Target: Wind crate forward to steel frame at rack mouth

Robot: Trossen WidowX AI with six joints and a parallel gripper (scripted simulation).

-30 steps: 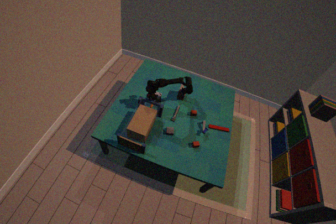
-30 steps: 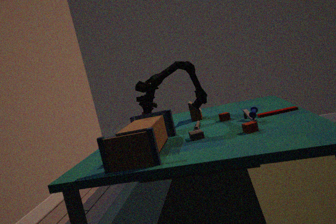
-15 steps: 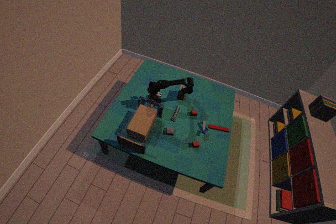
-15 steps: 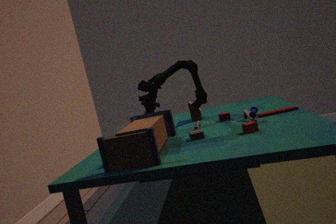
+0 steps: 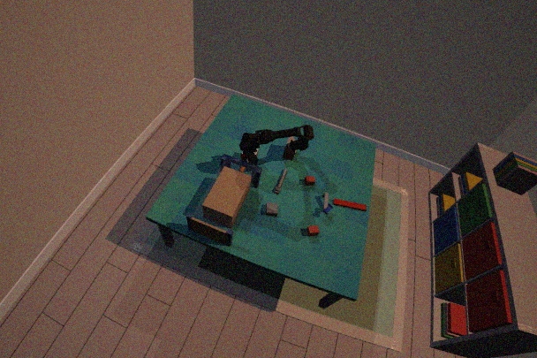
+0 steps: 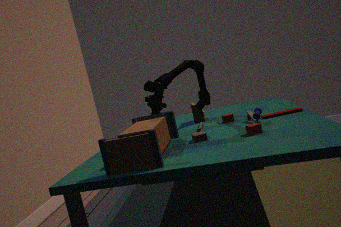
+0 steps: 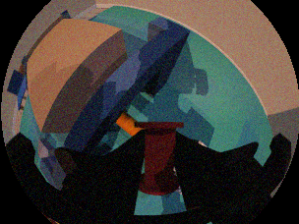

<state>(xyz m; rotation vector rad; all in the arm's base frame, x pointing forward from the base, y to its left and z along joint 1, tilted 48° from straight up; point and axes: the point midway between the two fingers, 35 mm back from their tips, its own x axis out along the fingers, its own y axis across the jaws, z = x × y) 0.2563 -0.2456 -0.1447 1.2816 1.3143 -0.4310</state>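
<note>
The red-knobbed handle lies 5 cm behind my gripper tip, 2 cm to the left of it and 3 cm below it. Also, from my gripper tip: red knob: 1 cm behind, 1 cm to the left; then winch: 12 cm behind, 1 cm to the left, 10 cm below; then steel frame: 5 cm ahead, 1 cm to the left, 3 cm below.
</note>
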